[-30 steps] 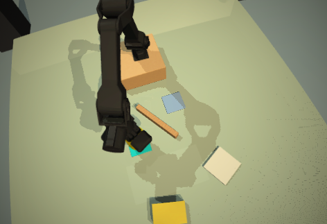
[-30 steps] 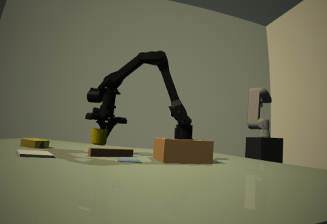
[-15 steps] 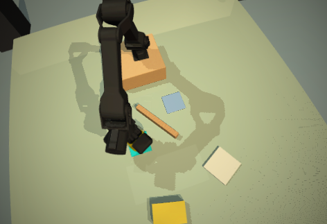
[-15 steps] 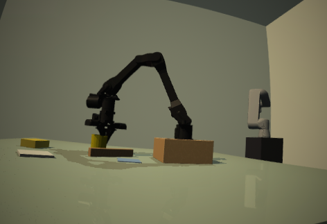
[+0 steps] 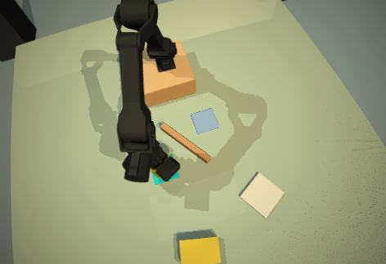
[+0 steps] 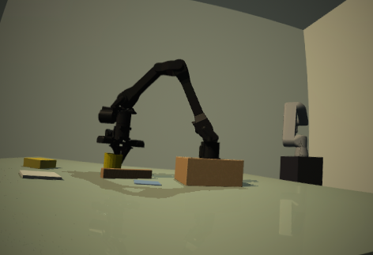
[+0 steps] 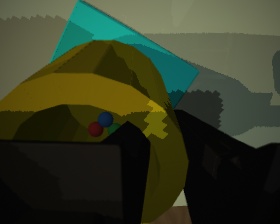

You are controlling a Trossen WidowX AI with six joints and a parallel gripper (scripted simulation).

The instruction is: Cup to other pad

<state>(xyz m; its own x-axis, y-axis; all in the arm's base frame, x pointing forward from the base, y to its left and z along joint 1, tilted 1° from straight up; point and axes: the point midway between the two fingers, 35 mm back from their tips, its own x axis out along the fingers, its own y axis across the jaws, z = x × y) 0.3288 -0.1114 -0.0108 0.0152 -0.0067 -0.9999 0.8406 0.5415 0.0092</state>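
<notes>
The yellow cup lies 20 mm ahead of my gripper tip and 20 mm to the left of it. The rest, counted from my gripper tip: cyan pad 20 mm ahead, 20 mm to the left, 50 mm below; then green marble 10 mm ahead, 30 mm to the left, 20 mm below; then red marble 20 mm ahead, 30 mm to the left, 20 mm below.
</notes>
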